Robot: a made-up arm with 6 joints.
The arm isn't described. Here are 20 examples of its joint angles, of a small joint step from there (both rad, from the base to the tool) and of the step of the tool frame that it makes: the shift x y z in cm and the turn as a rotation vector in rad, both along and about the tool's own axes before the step.
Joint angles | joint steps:
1: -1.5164 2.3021 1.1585 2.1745 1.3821 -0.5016 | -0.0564 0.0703 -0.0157 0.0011 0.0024 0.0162
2: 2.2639 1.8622 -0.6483 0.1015 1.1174 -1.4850 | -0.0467 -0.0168 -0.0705 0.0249 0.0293 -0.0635
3: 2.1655 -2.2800 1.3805 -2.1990 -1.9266 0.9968 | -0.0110 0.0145 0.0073 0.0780 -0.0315 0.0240
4: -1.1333 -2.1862 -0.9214 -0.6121 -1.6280 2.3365 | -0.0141 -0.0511 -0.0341 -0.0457 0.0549 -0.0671
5: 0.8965 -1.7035 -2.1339 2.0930 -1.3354 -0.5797 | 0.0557 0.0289 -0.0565 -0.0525 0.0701 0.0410
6: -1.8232 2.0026 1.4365 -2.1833 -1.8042 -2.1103 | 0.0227 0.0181 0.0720 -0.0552 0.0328 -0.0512
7: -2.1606 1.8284 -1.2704 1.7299 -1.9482 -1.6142 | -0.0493 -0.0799 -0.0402 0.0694 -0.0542 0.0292
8: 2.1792 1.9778 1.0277 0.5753 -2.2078 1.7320 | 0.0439 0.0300 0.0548 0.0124 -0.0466 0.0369
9: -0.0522 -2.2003 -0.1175 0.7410 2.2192 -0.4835 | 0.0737 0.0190 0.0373 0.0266 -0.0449 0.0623
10: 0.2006 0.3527 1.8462 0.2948 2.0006 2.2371 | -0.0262 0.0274 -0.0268 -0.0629 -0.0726 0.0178
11: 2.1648 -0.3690 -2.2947 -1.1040 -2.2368 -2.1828 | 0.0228 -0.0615 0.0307 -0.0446 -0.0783 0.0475
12: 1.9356 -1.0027 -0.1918 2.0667 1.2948 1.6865 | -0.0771 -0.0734 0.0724 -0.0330 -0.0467 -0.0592
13: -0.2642 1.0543 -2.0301 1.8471 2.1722 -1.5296 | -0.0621 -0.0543 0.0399 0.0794 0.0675 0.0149
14: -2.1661 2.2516 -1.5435 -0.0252 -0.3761 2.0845 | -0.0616 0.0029 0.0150 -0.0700 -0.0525 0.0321
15: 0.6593 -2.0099 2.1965 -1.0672 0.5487 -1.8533 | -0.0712 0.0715 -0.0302 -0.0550 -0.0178 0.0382
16: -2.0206 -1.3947 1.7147 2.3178 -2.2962 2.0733 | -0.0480 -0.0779 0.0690 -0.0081 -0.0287 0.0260
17: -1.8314 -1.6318 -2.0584 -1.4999 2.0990 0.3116 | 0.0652 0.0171 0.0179 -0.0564 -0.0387 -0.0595
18: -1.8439 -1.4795 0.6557 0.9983 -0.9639 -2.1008 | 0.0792 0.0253 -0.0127 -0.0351 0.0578 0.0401
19: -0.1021 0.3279 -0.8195 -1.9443 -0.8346 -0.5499 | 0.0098 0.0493 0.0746 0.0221 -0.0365 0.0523
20: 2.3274 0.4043 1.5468 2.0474 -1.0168 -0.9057 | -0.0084 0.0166 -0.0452 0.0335 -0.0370 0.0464
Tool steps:
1: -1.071 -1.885 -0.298 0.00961 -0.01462 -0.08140
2: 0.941 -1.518 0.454 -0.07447 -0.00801 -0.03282
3: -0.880 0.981 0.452 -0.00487 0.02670 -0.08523
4: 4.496 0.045 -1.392 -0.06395 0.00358 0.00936
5: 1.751 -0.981 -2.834 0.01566 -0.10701 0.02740
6: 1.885 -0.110 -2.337 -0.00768 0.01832 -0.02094
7: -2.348 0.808 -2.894 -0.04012 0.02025 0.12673
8: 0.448 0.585 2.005 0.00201 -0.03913 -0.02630
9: 2.228 1.759 -3.962 0.09045 -0.09754 -0.03606
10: -0.943 0.565 -0.759 0.00259 -0.09643 0.00980
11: 3.648 -2.223 -1.977 0.05658 0.01712 0.04563
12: 3.202 -1.287 -4.308 -0.01995 0.00996 0.00481
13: -0.969 3.677 4.622 0.00493 0.00456 -0.13562
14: -5.226 0.555 -2.245 -0.01958 0.04124 0.05476
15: 2.986 2.238 -6.817 0.09447 0.06052 0.07407
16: 4.636 -2.569 -2.210 0.07593 -0.00740 0.08550
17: 2.878 5.161 4.712 -0.09644 0.08917 -0.06743
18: -0.387 1.603 1.255 -0.03099 -0.07391 -0.01876
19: -4.021 -2.220 1.408 0.09740 -0.03866 -0.06286
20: -0.068 -0.564 1.302 0.10100 0.02524 0.01323
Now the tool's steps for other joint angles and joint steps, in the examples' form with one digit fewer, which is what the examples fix.
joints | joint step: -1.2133 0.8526 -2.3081 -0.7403 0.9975 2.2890 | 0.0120 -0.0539 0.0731 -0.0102 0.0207 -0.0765
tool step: -1.61 1.10 -1.83 -0.0762 0.0948 -0.0216
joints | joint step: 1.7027 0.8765 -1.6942 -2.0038 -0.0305 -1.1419 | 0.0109 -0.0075 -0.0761 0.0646 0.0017 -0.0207
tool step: 4.39 2.88 -1.35 0.0500 0.0065 0.0870
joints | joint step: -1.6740 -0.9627 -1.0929 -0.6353 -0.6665 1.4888 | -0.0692 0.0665 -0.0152 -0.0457 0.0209 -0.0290
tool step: 1.49 -8.25 -0.66 -0.1560 0.0082 -0.0231
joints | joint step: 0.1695 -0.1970 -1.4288 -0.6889 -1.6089 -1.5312 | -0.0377 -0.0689 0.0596 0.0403 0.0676 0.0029
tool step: 2.49 -3.22 -2.78 0.0148 -0.1178 0.1195
